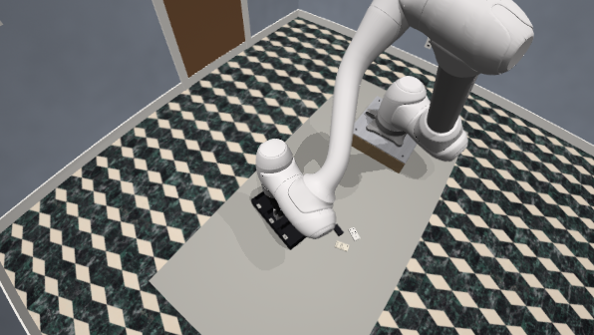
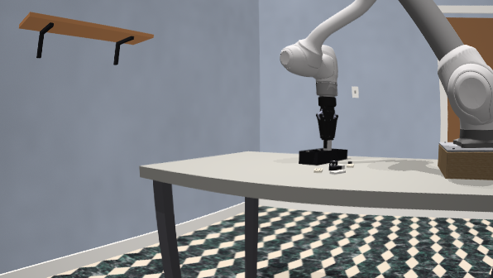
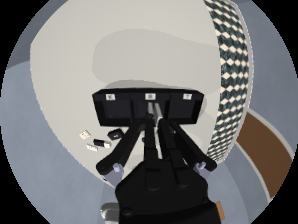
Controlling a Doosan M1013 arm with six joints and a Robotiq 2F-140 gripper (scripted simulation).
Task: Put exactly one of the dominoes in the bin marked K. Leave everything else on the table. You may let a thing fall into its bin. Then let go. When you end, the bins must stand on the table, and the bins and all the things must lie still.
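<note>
Now: hand 3 cm above the black bin, 1 cm to the right of it and 1 cm short of it. Round my hand: black round piece (11 cm behind, 6 cm to the left, 5 cm below).
</note>
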